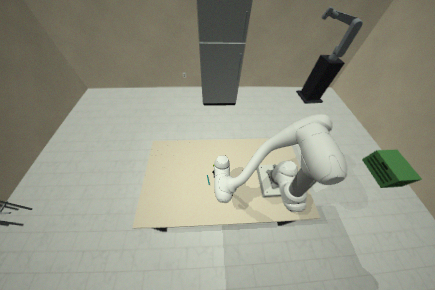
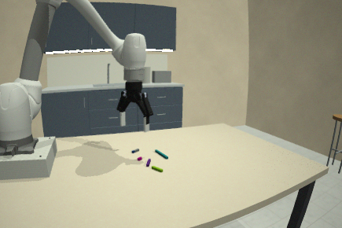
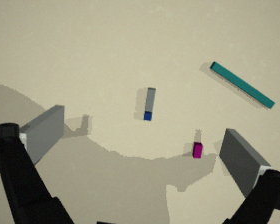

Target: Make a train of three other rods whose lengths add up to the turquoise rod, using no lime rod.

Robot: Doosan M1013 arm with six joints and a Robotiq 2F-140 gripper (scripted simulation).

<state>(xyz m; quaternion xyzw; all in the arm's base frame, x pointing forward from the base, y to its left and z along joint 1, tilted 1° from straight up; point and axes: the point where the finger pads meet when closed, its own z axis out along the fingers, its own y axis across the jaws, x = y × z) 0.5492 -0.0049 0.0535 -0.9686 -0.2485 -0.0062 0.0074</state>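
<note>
Right now the purple rod is 1 cm ahead of my hand, 15 cm to the right of it and 12 cm below it. Also, from my hand: small blue rod 1 cm behind, 1 cm to the right, 12 cm below; grey rod 1 cm ahead, 12 cm below; magenta rod 1 cm behind, 10 cm to the right, 12 cm below.
</note>
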